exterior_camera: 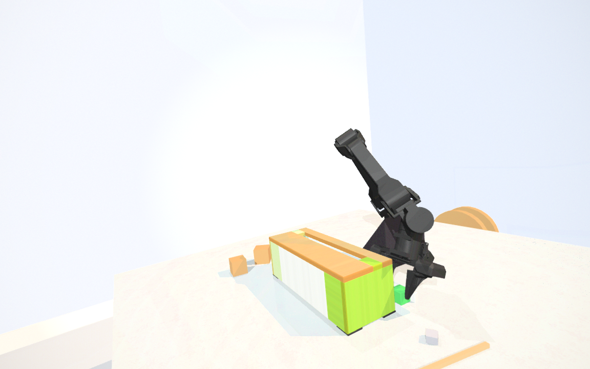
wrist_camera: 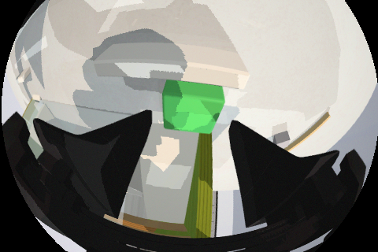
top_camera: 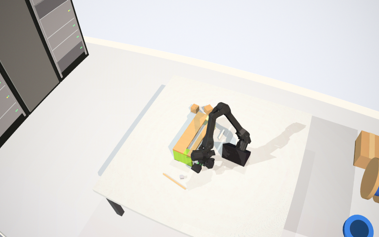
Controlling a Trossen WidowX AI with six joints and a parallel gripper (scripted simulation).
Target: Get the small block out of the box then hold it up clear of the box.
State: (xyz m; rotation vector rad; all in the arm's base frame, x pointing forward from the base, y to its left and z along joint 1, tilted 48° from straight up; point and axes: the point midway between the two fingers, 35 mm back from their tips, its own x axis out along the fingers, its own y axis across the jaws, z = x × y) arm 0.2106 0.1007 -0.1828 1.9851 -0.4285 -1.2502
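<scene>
Right now the green block is 20 mm behind my gripper tip and 10 mm below it. The rest, counted from my gripper tip: long box 80 mm ahead, 160 mm to the right, 40 mm above; thin wooden stick 70 mm ahead, 190 mm to the left, 20 mm below; small grey cube 40 mm ahead, 130 mm to the left, 20 mm below.
</scene>
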